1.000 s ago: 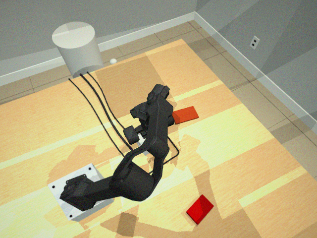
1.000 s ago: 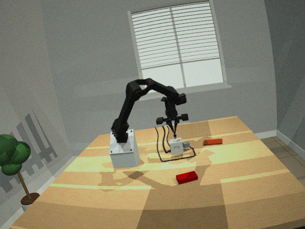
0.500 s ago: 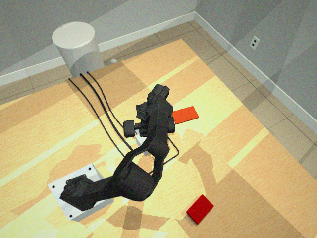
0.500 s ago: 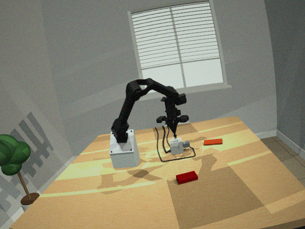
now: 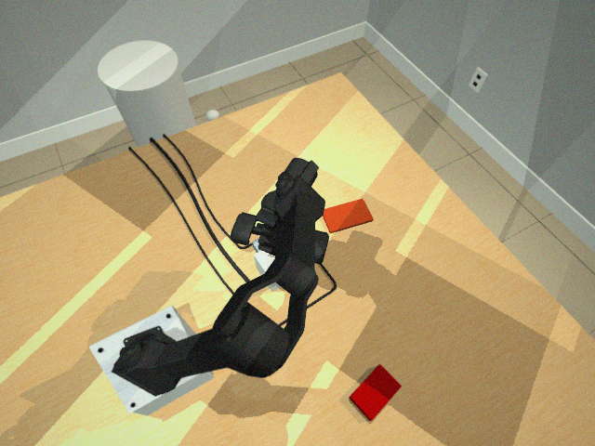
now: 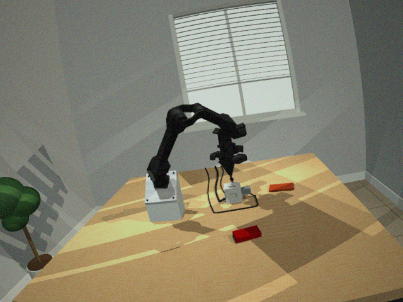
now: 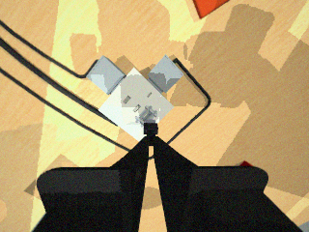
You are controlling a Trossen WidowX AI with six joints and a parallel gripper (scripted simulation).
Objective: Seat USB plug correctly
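Right now my gripper tip is 20 mm above the black USB plug. From my gripper tip the other things lie so: orange flat block (230 mm ahead, 100 mm to the left, 130 mm below); red block (80 mm ahead, 310 mm to the right, 120 mm below).
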